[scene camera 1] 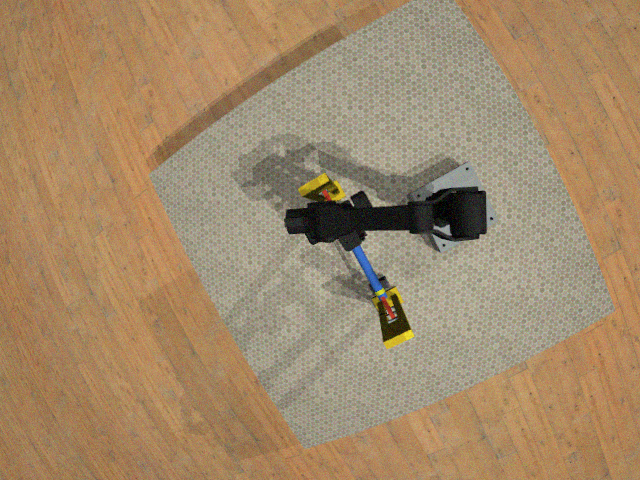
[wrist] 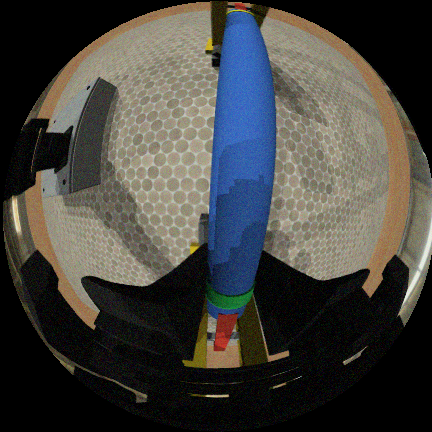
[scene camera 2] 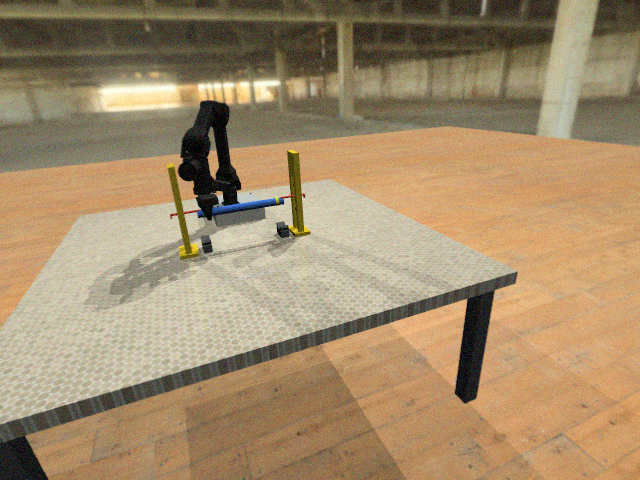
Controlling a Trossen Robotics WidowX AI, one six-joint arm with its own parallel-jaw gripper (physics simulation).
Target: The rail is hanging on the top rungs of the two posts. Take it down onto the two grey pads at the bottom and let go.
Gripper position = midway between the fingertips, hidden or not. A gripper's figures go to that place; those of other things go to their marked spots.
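Scene:
With my gripper (scene camera 1: pixel 340 217) 780 mm from the lens, I find a blue rail (scene camera 1: pixel 358 252) at 740 mm from the lens. A yellow post (scene camera 1: pixel 312 190) stands 590 mm from the lens. There is also a yellow post (scene camera 1: pixel 397 330) that is 670 mm from the lens.

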